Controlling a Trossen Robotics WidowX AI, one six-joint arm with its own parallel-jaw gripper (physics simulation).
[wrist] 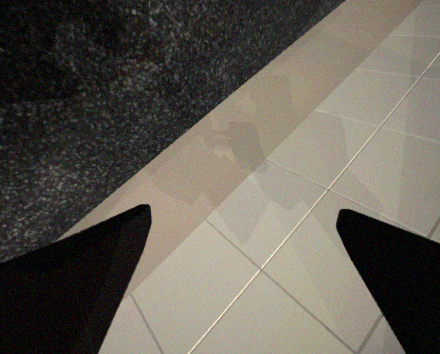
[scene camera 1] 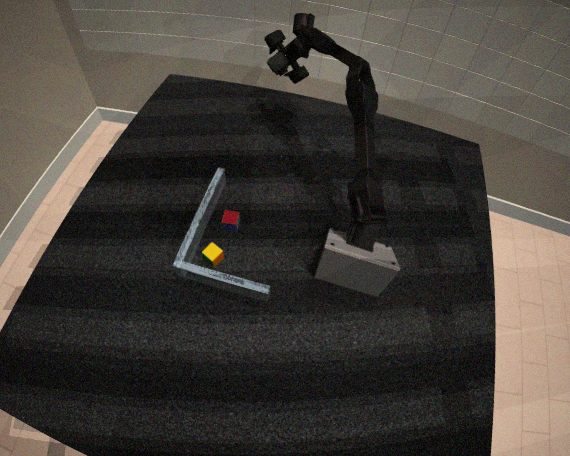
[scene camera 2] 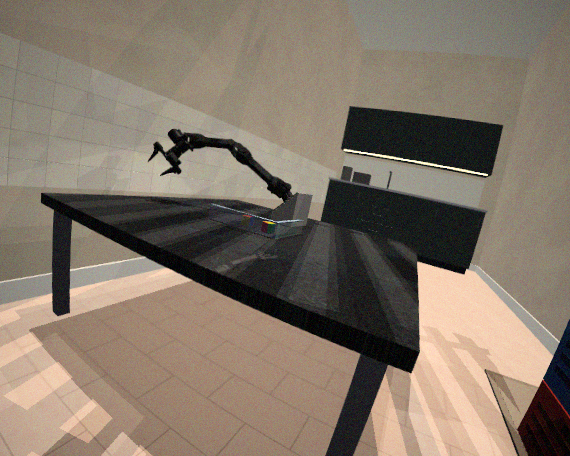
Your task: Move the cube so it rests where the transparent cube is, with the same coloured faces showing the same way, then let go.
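Seen in the pictures: gripper, between the fingertips: [wrist: 244, 215] [scene camera 2: 154, 168]; arm's base, origin of its link: [scene camera 1: 359, 244] [scene camera 2: 290, 203].
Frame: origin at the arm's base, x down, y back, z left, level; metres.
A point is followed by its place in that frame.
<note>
A cube [scene camera 1: 213, 254] [scene camera 2: 268, 227] with a yellow top and orange and green sides in scene camera 1 sits near the inner corner of the low walls. A second cube [scene camera 1: 230, 220] [scene camera 2: 247, 220] with a red top and a dark blue side sits a little farther along the long wall. Both look solid at this size, so I cannot tell surely which is the transparent one; the red-topped one looks dimmer. My gripper [scene camera 1: 286, 58] {x -0.043, y -0.434, z -0.563 m} [scene camera 2: 155, 167] {x -0.043, y -0.434, z -0.563 m} [wrist: 244, 215] {x -0.043, y -0.434, z -0.563 m} is open and empty, high up at the table's far edge, well away from both cubes. Neither cube shows in the wrist view.
Two low pale walls [scene camera 1: 200, 217] {x 0.045, y -0.400, z 0.054 m} meet in an L around the cubes' outer sides; they look see-through in scene camera 2. The arm's grey base block [scene camera 1: 356, 267] {x -0.017, y 0.006, z 0.070 m} [scene camera 2: 300, 210] {x 0.023, y -0.012, z 0.070 m} stands right of them on the dark table [scene camera 1: 250, 350] {x 0.105, y -0.154, z 0.306 m} [scene camera 2: 320, 280] {x 0.105, y -0.631, z 0.496 m}. A tiled wall rises beyond the far edge.
</note>
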